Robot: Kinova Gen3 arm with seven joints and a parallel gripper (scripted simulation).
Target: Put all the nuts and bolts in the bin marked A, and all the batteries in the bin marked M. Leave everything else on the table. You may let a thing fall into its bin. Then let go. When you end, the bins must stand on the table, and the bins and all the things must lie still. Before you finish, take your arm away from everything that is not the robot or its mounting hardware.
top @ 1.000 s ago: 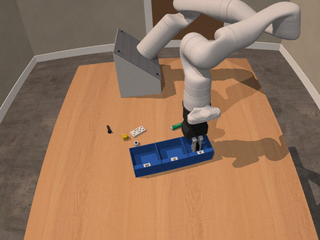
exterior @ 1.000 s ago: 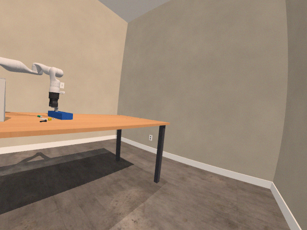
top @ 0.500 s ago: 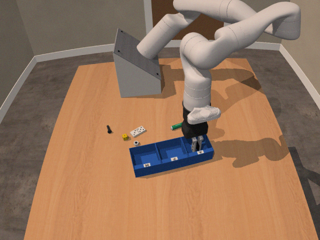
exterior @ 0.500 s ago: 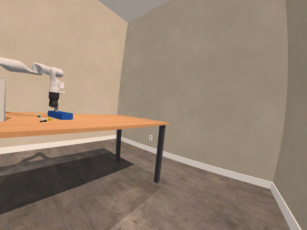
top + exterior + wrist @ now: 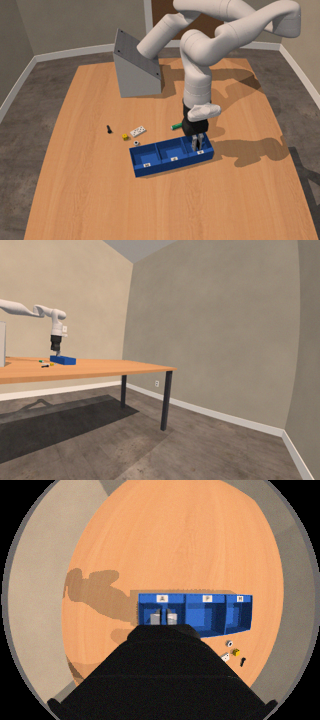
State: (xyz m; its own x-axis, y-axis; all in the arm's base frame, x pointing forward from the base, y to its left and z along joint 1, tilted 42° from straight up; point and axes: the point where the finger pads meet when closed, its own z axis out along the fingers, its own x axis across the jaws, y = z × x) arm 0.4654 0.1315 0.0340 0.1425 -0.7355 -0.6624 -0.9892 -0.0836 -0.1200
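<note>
My hand is 12 cm past the green battery, 4 cm to the left of it and 4 cm above it. The rest, counted from my hand: silver nut: 19 cm to the right, 7 cm behind, 4 cm below; blue three-compartment bin: 8 cm to the right, 2 cm below, 1 cm ahead; white domino: 18 cm to the right, 12 cm behind, 4 cm below.
</note>
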